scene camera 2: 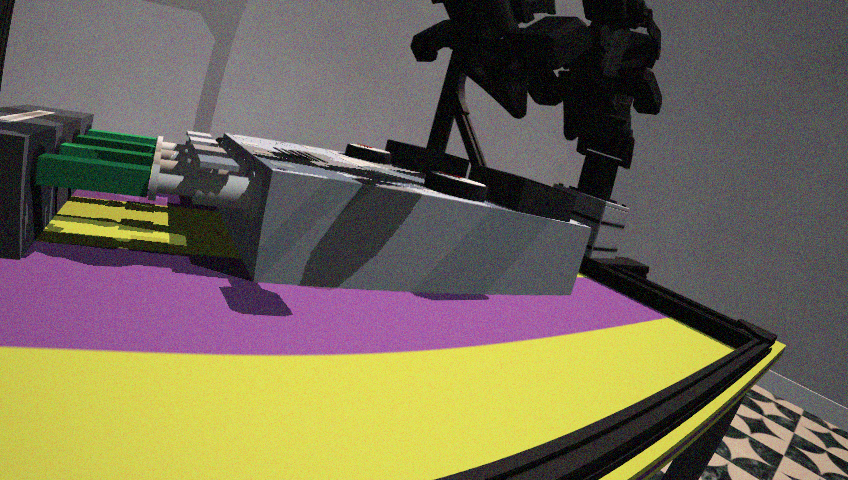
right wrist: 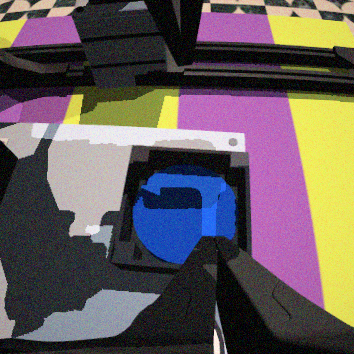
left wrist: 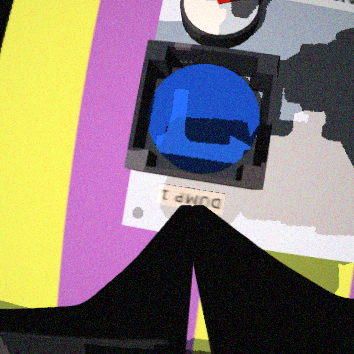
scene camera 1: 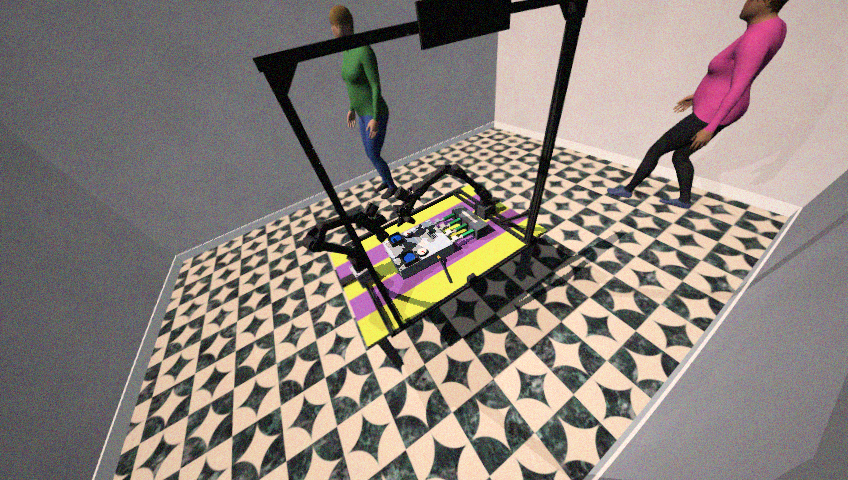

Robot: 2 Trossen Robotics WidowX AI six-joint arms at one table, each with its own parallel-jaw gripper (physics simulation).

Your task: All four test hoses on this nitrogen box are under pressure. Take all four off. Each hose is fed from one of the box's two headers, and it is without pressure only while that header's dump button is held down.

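Places are measured from the left arm's base along level axes (x left, y back, z up), in centimetres.
Pixels of known places: left gripper, fingertip midpoint: [scene camera 2: 568, 138] [right wrist: 184, 63] [left wrist: 190, 216]; right gripper, fingertip midpoint: [scene camera 2: 520, 116] [right wrist: 211, 246] [scene camera 1: 397, 226]; left arm's base, link origin: [scene camera 2: 593, 196] [scene camera 1: 360, 267]; right arm's base, link origin: [scene camera 1: 485, 203].
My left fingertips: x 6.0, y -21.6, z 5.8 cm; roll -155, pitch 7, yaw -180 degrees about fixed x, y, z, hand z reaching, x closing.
Ahead of a thing's pixels: the offset from my left fingertips to its top centre. "spot": to the spot under its first point.
The grey-white nitrogen box [scene camera 1: 427, 262] [scene camera 2: 428, 237] [left wrist: 305, 205] [right wrist: 80, 175] stands on the striped table. Green hose bodies {spot: dx -4.5, dy -45.4, dz -11.0 cm} [scene camera 2: 95, 171] lie between its port end and a dark block; small shapes make their exact seating unclear. A round blue button {dx -0.4, dy -5.7, dz -7.3 cm} [left wrist: 205, 95] [right wrist: 175, 235] sits in a square black guard marked DUMP 1. My left gripper [left wrist: 190, 216] is shut and empty, its tips over the label beside the guard. My right gripper [scene camera 2: 518, 113] [right wrist: 211, 246] is shut and empty, its tips above the button's edge; contact cannot be told. The other blue button {dx -19.2, dy -2.8, dz -7.3 cm} [scene camera 1: 409, 258] is uncovered.
The dark block [scene camera 2: 11, 190] [scene camera 1: 474, 221] stands at the hoses' far end. A round gauge {spot: dx -1.6, dy -12.4, dz -7.5 cm} [left wrist: 220, 22] is partly cut off beside the guard. A black lever {spot: dx -34.7, dy -15.8, dz -15.5 cm} [scene camera 1: 445, 269] sticks out of the box's side. Both arms reach close together over the box; a black frame surrounds the table.
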